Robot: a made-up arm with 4 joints.
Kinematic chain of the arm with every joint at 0, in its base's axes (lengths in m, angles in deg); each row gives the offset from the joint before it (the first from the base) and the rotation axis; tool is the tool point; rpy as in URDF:
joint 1: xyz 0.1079 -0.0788 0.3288 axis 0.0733 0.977 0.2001
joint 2: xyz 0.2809 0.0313 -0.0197 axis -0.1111 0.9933 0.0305
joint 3: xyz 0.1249 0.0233 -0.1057 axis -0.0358 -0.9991 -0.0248
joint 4: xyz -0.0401 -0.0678 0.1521 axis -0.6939 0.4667 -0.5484
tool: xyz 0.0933 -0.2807 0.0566 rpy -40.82 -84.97 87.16
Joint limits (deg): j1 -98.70..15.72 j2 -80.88..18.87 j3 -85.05..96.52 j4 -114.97..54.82
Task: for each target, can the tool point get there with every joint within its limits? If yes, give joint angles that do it. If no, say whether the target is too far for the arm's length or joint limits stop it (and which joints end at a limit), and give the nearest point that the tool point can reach.
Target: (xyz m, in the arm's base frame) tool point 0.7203 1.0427 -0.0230
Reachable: no: too far | nearest point 0.7641 -0.0477 -0.0337 | short by 1.091 m
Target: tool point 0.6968 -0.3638 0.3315
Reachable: yes | joints 3.75 -22.25 -44.15 -11.88
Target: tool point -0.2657 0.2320 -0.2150
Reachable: no: joint limits stop it (at a limit: joint 1, joint 3, joint 4) | nearest point 0.1574 -0.2619 0.0183 | short by 0.691 m
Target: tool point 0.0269 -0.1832 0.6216
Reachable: yes | joints -74.32 -15.51 80.03 -91.26
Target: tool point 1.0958 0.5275 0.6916
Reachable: no: too far | nearest point 0.8180 -0.1030 0.5041 | short by 0.714 m
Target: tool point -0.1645 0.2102 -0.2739
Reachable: no: joint limits stop it (at a limit: joint 1, joint 3, joint 4) | nearest point 0.1878 -0.2544 -0.0147 | short by 0.638 m
